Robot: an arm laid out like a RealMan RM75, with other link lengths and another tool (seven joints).
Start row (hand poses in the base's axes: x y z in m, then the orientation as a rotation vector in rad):
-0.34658, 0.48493, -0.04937, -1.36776, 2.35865, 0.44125
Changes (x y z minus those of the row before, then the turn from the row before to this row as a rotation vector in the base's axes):
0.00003, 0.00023, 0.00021, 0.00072, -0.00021, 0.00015
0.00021, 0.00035, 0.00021, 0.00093, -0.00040, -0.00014
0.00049, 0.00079, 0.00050, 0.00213, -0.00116, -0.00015
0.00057, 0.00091, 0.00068, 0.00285, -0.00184, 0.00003
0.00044, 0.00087, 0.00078, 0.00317, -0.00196, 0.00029
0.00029, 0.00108, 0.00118, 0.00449, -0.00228, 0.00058
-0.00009, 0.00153, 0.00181, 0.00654, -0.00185, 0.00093
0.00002, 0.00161, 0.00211, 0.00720, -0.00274, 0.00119
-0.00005, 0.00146, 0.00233, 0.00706, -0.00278, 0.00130
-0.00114, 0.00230, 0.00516, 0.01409, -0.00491, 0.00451
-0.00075, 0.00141, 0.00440, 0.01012, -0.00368, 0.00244
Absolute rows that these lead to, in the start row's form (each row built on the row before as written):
-0.34655, 0.48516, -0.04916, -1.36761, 2.35801, 0.44194
-0.34634, 0.48551, -0.04895, -1.36699, 2.35728, 0.44263
-0.34585, 0.48630, -0.04845, -1.36575, 2.35531, 0.44406
-0.34528, 0.48721, -0.04777, -1.36435, 2.35230, 0.44581
-0.34484, 0.48808, -0.04699, -1.36312, 2.34887, 0.44790
-0.34455, 0.48916, -0.04581, -1.36162, 2.34432, 0.45129
-0.34464, 0.49069, -0.04400, -1.35965, 2.33881, 0.45738
-0.34462, 0.49230, -0.04189, -1.35763, 2.33207, 0.46357
-0.34467, 0.49376, -0.03956, -1.35579, 2.32530, 0.46958
-0.34581, 0.49606, -0.03440, -1.35447, 2.31118, 0.48258
-0.34656, 0.49747, -0.03000, -1.35250, 2.30135, 0.49149

